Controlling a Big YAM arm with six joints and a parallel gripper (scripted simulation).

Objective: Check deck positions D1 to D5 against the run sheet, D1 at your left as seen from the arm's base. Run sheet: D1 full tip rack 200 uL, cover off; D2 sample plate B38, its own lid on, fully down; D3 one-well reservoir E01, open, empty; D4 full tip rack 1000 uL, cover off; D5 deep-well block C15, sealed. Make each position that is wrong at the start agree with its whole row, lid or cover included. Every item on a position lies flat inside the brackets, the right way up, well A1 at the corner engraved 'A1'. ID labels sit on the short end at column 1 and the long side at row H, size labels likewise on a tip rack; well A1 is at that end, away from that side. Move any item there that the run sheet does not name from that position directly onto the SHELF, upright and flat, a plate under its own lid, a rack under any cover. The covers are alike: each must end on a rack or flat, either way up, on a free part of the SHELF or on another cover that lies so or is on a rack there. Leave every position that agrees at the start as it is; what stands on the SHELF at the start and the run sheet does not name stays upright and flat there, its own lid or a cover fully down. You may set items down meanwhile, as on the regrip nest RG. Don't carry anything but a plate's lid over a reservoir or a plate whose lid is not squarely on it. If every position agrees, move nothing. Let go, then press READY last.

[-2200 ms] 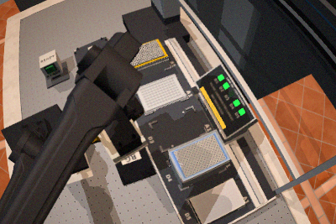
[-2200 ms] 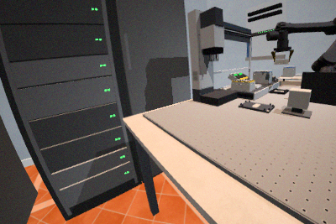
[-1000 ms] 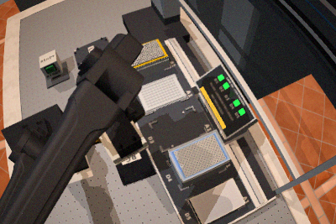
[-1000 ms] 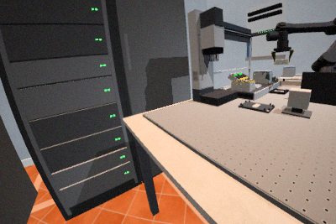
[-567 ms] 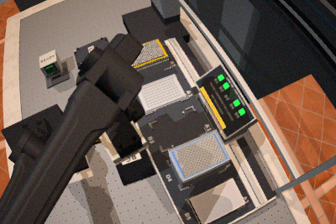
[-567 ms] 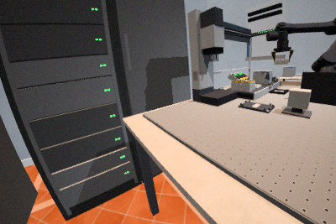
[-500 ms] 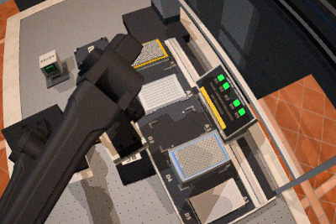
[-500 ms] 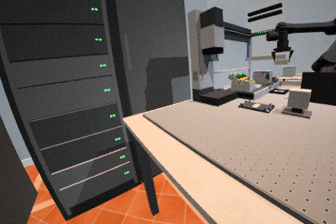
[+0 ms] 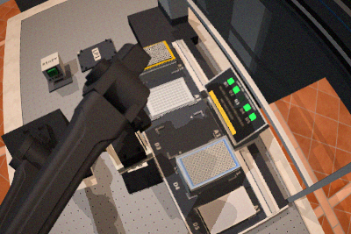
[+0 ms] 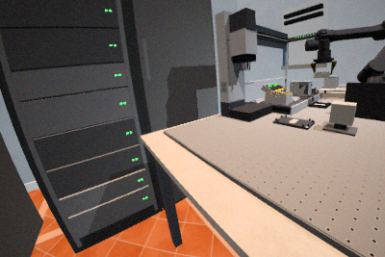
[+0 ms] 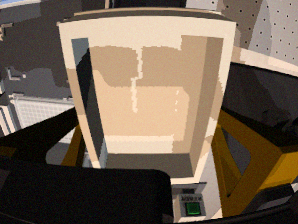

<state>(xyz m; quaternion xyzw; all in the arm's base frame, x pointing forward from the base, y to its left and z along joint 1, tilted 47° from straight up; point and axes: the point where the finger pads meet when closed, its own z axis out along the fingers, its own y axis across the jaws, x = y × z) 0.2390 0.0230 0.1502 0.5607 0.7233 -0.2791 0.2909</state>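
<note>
Right now the black regrip nest is 200 mm below my hand. From my hand the other things lie so: one-well reservoir (10 mm below); then sealed block (220 mm to the right, 180 mm ahead, 130 mm below); then blue-framed tip rack (170 mm ahead, 90 mm to the right, 90 mm below).
</note>
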